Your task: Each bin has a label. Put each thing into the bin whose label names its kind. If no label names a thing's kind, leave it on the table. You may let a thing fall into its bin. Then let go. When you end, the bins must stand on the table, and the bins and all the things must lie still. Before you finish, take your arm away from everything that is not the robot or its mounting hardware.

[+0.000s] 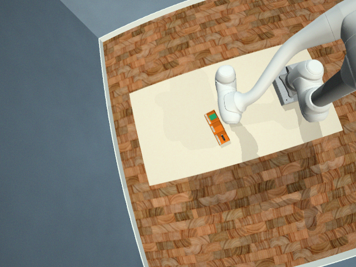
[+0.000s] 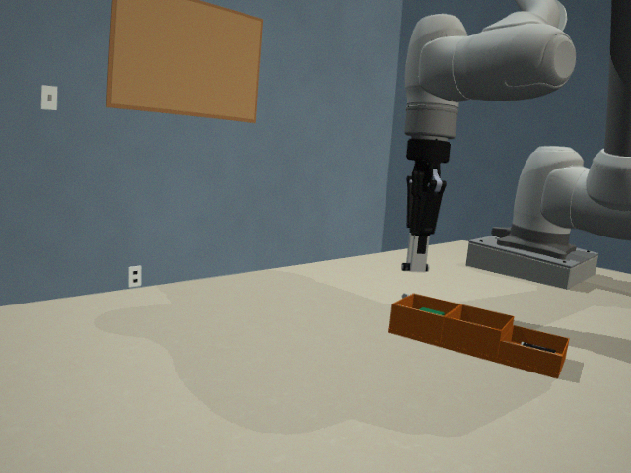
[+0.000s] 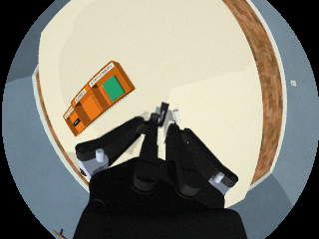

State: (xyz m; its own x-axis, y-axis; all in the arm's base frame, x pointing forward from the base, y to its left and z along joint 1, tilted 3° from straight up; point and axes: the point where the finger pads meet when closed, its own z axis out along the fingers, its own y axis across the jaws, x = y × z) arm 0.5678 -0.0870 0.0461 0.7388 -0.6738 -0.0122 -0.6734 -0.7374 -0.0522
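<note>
Now: the joined orange bins 160 mm to the left of my hand, 100 mm ahead of it and 80 mm below it. The rest, counted from my hand: green flat thing (100 mm ahead, 80 mm to the left, 80 mm below); tiny pale thing (100 mm below, 30 mm behind, 20 mm to the right); black piece (30 mm below).
</note>
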